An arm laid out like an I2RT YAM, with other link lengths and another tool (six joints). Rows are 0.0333 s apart.
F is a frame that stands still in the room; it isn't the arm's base.
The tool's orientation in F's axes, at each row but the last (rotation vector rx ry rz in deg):
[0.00 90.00 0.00]
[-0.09 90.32 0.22]
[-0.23 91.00 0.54]
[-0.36 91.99 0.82]
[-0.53 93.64 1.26]
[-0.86 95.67 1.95]
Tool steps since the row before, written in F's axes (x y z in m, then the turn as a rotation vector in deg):
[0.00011 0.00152 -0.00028 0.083 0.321 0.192]
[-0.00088 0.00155 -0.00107 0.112 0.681 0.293]
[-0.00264 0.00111 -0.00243 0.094 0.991 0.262]
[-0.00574 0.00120 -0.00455 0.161 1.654 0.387]
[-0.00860 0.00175 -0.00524 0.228 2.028 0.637]
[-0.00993 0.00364 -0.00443 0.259 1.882 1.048]
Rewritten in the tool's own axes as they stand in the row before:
[0.00028 0.00152 0.00011 -0.192 0.321 0.083]
[0.00108 0.00155 -0.00087 -0.293 0.681 0.113]
[0.00248 0.00112 -0.00259 -0.260 0.991 0.098]
[0.00475 0.00125 -0.00556 -0.384 1.654 0.169]
[0.00579 0.00187 -0.00821 -0.635 2.029 0.228]
[0.00543 0.00388 -0.00933 -1.049 1.887 0.213]

